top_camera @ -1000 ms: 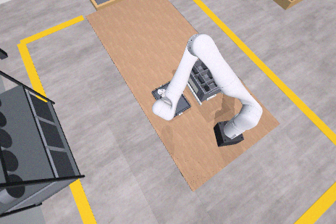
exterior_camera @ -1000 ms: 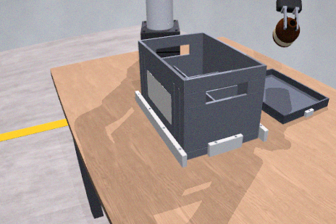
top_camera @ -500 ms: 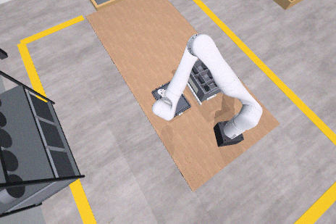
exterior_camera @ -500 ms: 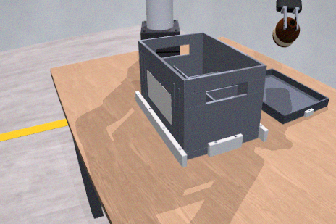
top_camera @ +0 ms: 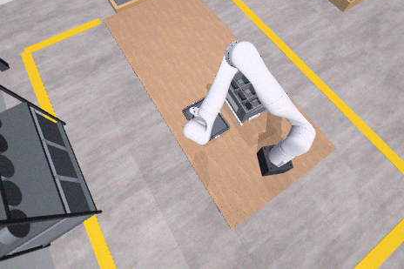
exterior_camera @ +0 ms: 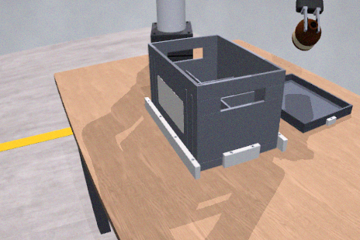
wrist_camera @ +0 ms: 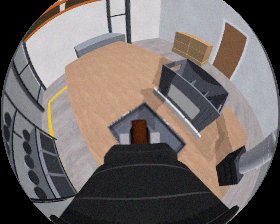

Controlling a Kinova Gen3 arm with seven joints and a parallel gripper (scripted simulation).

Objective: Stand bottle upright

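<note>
Now: hand 4 cm past the brown bottle, 2 cm to the right of it and 3 cm above it. From my hand the other things lie so: dark grey tray (3 cm ahead, 5 cm to the right, 19 cm below); dark grey crate (4 cm ahead, 32 cm to the right, 12 cm below).
</note>
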